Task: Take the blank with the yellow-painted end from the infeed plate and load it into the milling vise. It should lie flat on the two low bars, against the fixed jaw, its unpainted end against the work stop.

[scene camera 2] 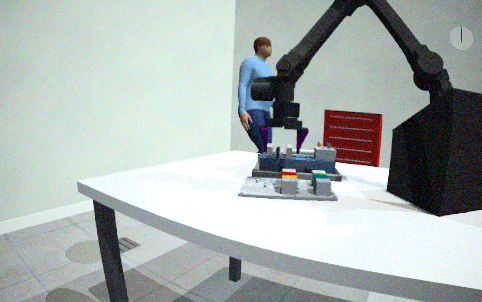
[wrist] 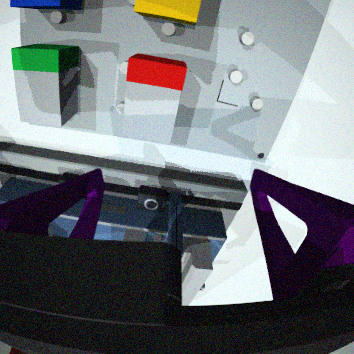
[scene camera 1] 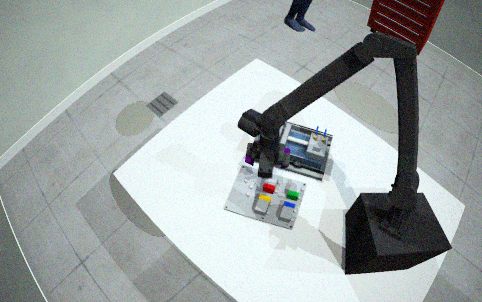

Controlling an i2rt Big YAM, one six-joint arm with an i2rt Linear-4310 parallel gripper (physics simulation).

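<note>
The blank with the yellow-painted end (scene camera 1: 262, 204) (scene camera 2: 289, 187) (wrist: 167, 11) stands on the infeed plate (scene camera 1: 236, 196) (scene camera 2: 254, 193) (wrist: 286, 65); in the wrist view its grey part is cut off by the top edge. My gripper (scene camera 1: 267, 156) (scene camera 2: 281, 150) (wrist: 176, 176) is open and empty. It hangs above the milling vise (scene camera 1: 299, 145) (scene camera 2: 300, 163) (wrist: 115, 209), over its left part, beyond the plate and away from the yellow-ended blank. The wrist and fingers hide part of the vise, so the fixed jaw, low bars and work stop are not clear.
Blanks with red (scene camera 1: 269, 188) (wrist: 156, 75), green (scene camera 1: 293, 195) (wrist: 40, 87) and blue ends (scene camera 1: 288, 211) (wrist: 47, 3) share the plate with the yellow one. Short pins (wrist: 235, 76) stand on the plate. A block with blue pins (scene camera 1: 317, 144) (scene camera 2: 325, 153) sits at the vise's right.
</note>
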